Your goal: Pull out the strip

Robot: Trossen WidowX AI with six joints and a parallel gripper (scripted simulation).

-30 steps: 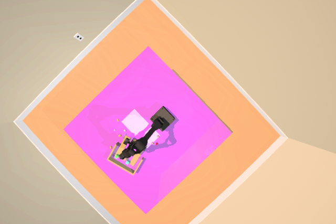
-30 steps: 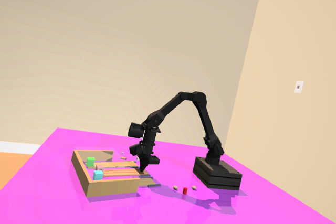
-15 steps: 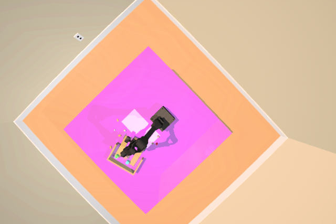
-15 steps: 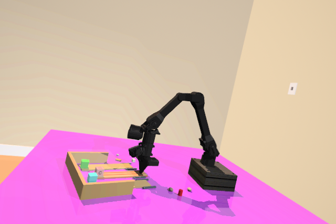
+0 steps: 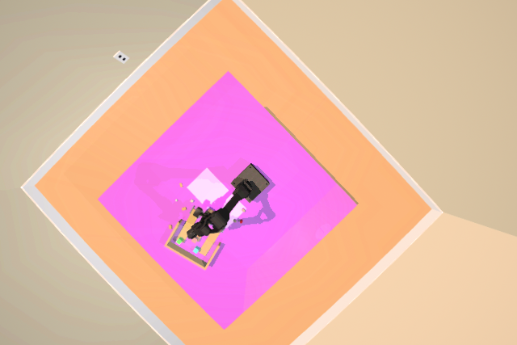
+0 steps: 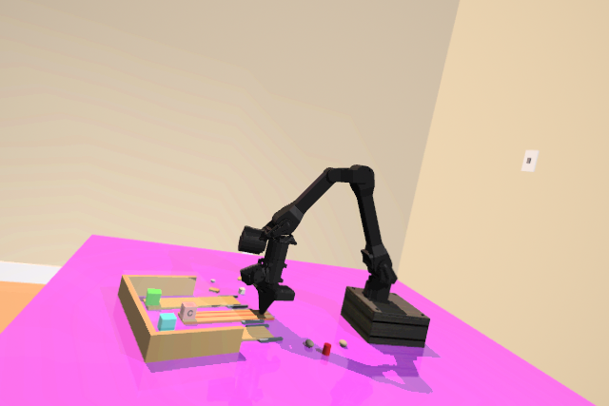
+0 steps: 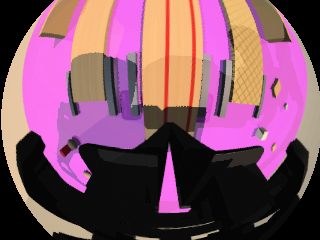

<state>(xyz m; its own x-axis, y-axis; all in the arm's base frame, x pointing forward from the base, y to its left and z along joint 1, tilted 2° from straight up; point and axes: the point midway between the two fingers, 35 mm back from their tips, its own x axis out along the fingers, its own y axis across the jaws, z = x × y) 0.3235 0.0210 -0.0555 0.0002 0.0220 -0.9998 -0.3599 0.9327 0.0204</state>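
Right now my gripper tip is 190 mm short of the labelled cube, 70 mm to the right of it and 20 mm below it. From my gripper tip the other things lie so: red peg 170 mm to the left, 140 mm behind, 10 mm above.
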